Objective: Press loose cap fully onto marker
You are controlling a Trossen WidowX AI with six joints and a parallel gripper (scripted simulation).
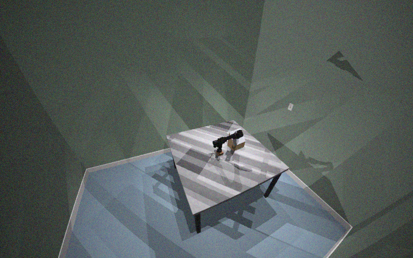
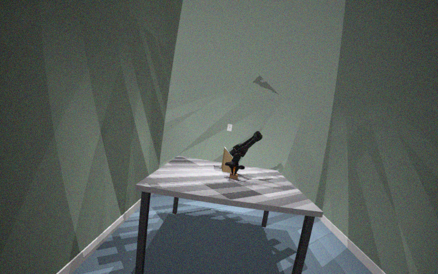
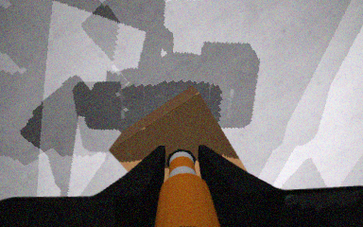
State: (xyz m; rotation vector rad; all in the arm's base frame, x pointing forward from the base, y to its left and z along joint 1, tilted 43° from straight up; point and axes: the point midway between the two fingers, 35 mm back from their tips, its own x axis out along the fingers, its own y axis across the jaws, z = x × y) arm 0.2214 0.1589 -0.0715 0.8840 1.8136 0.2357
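The holder block is 10 mm behind my gripper tip and 20 mm below it. From my gripper tip the other things lie so: orange cap: 10 mm behind, 50 mm above.
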